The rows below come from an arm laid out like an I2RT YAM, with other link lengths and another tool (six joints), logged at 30 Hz.
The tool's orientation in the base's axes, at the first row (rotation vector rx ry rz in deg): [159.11, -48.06, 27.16]
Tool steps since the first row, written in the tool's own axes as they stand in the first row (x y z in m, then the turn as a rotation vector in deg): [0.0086, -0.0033, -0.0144, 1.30, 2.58, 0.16]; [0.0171, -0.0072, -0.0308, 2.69, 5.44, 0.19]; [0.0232, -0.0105, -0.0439, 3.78, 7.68, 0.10]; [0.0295, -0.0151, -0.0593, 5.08, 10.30, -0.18]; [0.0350, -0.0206, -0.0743, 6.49, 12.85, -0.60]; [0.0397, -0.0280, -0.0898, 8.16, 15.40, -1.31]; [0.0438, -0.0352, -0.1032, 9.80, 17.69, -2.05]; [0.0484, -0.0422, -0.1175, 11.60, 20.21, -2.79]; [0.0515, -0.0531, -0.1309, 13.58, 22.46, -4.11]
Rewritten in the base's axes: [0.0051, 0.0024, 0.0161, -0.40, -2.81, 0.57]; [0.0100, 0.0060, 0.0340, -0.92, -5.85, 1.33]; [0.0135, 0.0093, 0.0480, -1.35, -8.21, 2.02]; [0.0173, 0.0142, 0.0641, -1.88, -10.93, 3.01]; [0.0211, 0.0202, 0.0795, -2.31, -13.60, 4.15]; [0.0252, 0.0282, 0.0948, -2.61, -16.33, 5.66]; [0.0292, 0.0358, 0.1080, -2.80, -18.82, 7.16]; [0.0333, 0.0433, 0.1223, -2.99, -21.57, 8.75]; [0.0386, 0.0544, 0.1347, -3.03, -24.04, 10.90]
